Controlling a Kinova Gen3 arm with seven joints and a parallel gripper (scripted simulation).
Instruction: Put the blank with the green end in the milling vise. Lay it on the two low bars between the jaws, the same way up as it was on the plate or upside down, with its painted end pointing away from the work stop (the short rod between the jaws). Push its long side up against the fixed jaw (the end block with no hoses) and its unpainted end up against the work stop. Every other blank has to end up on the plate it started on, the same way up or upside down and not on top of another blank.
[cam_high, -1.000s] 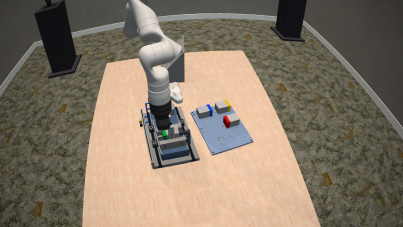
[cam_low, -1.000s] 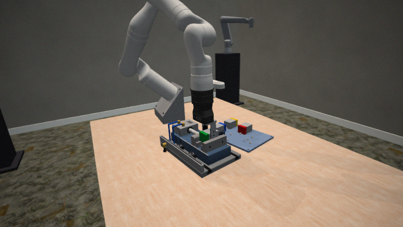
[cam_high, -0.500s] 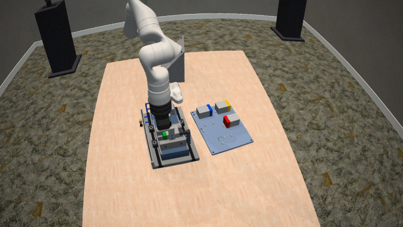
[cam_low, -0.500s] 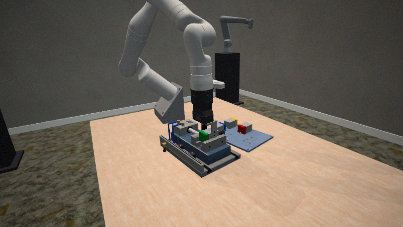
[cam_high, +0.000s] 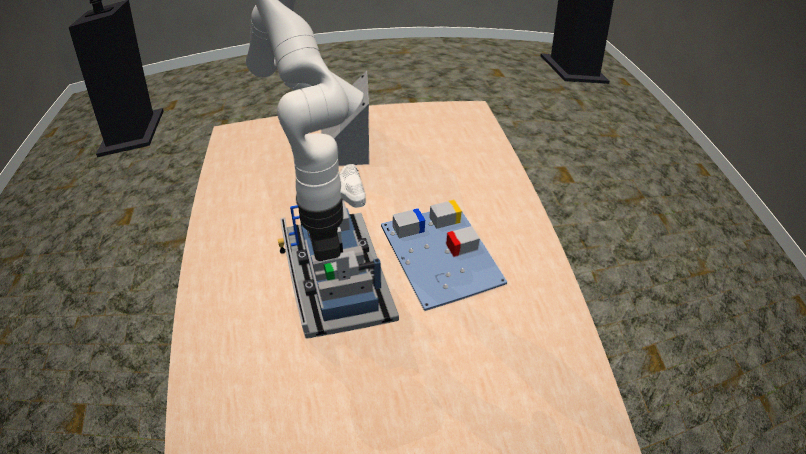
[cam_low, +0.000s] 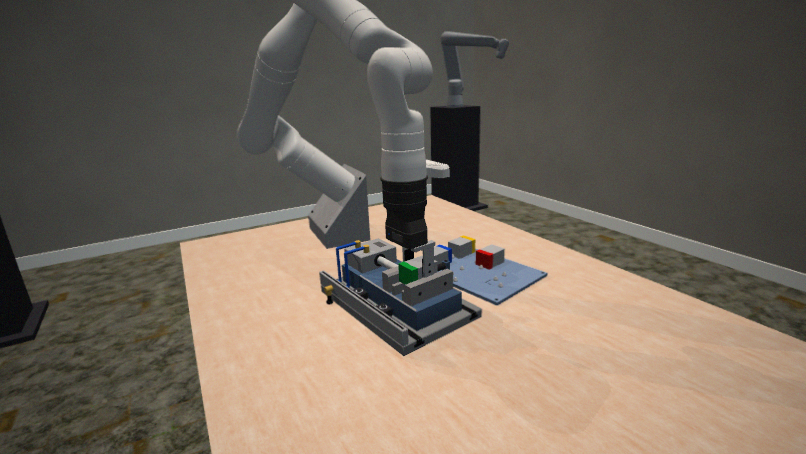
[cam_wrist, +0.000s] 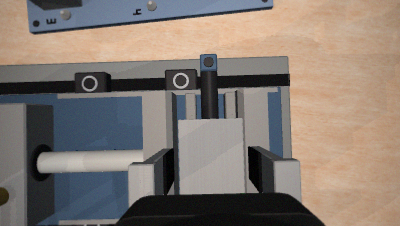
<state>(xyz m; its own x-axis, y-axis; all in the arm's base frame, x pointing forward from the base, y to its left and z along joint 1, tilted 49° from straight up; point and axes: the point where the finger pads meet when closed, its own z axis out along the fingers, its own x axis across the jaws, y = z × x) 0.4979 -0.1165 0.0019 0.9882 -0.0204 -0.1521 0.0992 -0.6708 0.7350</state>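
The green-ended blank lies 20 mm below my hand. The rest, counted from my hand: vise ram: 90 mm behind, 10 mm to the right, 40 mm below; then fixed jaw: 30 mm ahead, 40 mm below; then black work stop rod: 50 mm to the left, 30 mm below.
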